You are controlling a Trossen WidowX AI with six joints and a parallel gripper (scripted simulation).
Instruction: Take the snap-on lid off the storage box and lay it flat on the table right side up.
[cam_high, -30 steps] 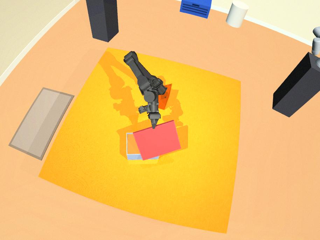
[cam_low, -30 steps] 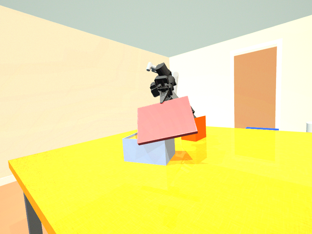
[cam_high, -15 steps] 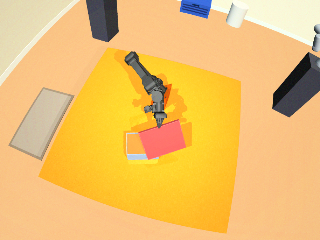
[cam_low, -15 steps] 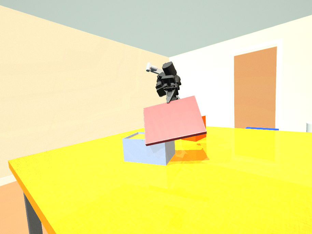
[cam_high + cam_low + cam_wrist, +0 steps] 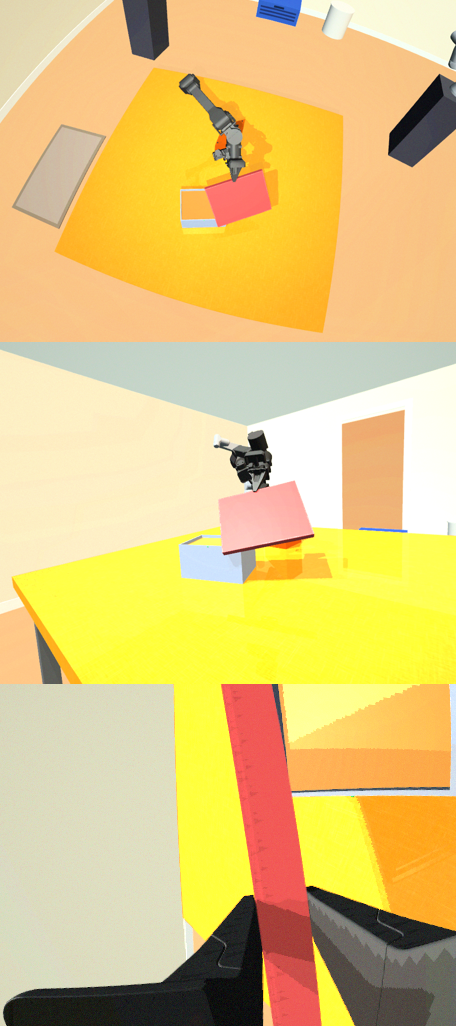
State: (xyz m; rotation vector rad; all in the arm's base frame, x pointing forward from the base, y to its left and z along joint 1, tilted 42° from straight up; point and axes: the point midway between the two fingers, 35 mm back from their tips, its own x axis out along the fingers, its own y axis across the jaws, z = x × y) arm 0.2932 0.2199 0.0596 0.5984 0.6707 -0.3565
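Right now my gripper tip is 6 cm above the red lid, 5 cm to the right of it and 3 cm short of it. From my gripper tip the other things lie so: pale blue storage box 19 cm below, 9 cm to the right, 9 cm ahead.
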